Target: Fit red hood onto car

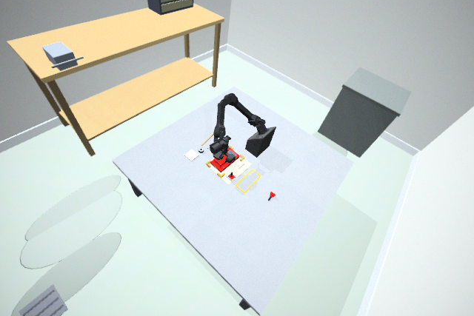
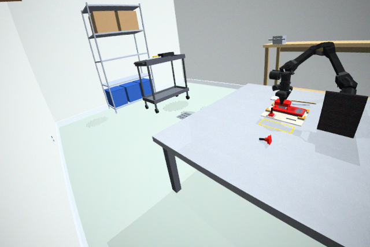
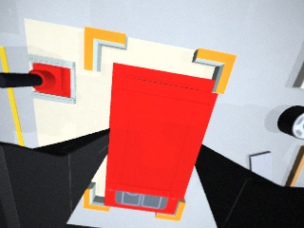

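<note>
Right now the red hood is right at my gripper tip. Round my gripper tip: wheel (30 mm ahead, 190 mm to the right, 50 mm below); grey engine block (40 mm below); grey holder (30 mm ahead, 130 mm to the left, 20 mm below).
</note>
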